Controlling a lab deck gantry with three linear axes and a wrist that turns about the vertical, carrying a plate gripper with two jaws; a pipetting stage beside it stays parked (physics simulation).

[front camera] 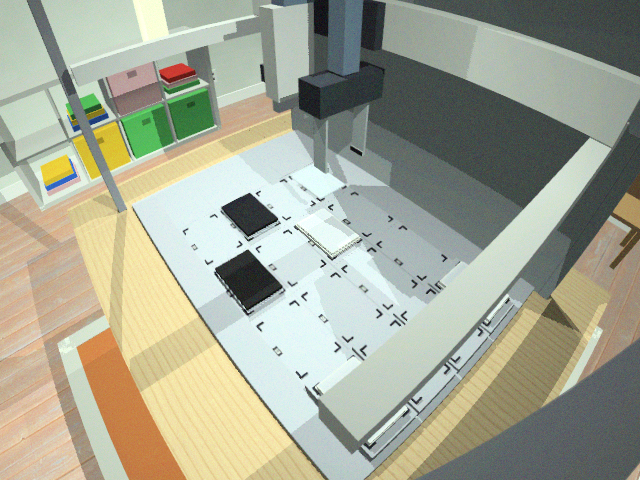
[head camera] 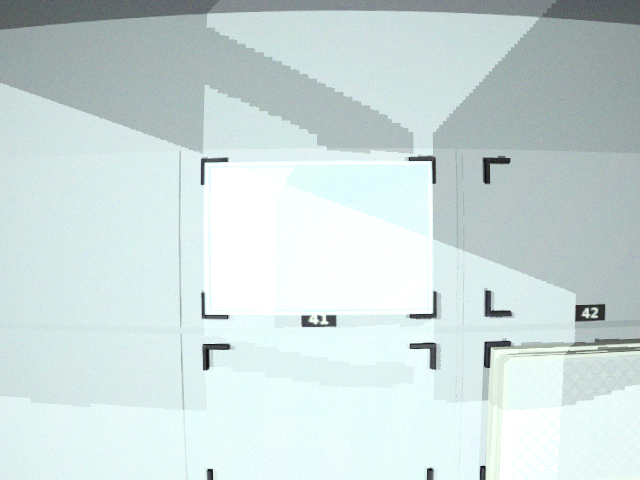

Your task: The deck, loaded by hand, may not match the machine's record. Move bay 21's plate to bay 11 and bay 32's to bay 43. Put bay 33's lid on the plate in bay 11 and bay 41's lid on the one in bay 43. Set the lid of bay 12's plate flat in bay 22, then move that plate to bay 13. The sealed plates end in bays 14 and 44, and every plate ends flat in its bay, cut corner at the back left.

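Pixels of known places: gripper, fingertip midpoint: (front camera: 339,160); robot's base, origin of the base link: (front camera: 184,231).
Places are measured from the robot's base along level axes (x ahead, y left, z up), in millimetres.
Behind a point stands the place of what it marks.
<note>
My gripper (front camera: 338,161) @[x 196, y 317, z 158 mm] is open and empty, above the back left of the deck by bay 41; its jaws do not show in the head view. A pale, thin lid (front camera: 316,179) @[x 62, y 363, z 8 mm] (head camera: 317,237) @[x 64, y 364, z 8 mm] lies flat within the corner marks of bay 41. A cream plate (front camera: 328,233) @[x 240, y 250, z 14 mm] (head camera: 599,428) @[x 227, y 252, z 14 mm] sits in bay 32, cut corner at the back left. A black-topped plate (front camera: 249,214) @[x 72, y 147, z 17 mm] sits in bay 21 and another black-topped plate (front camera: 248,279) @[x 235, y 41, z 17 mm] in bay 12. Pale plates partly show at bay 14 (front camera: 338,376) @[x 505, y 39, z 29 mm] and bay 44 (front camera: 450,273) @[x 498, y 356, z 29 mm], mostly hidden by the front beam.
The gantry's front beam (front camera: 465,294) @[x 619, y 27, z 400 mm] crosses above the deck's right side. A grey post (front camera: 98,149) @[x -207, y -96, z 187 mm] stands at the left table edge. Pale slots (front camera: 385,428) @[x 618, y 35, z 29 mm] line the deck's near right edge. Shelves hold coloured boxes (front camera: 147,129) behind the table.
</note>
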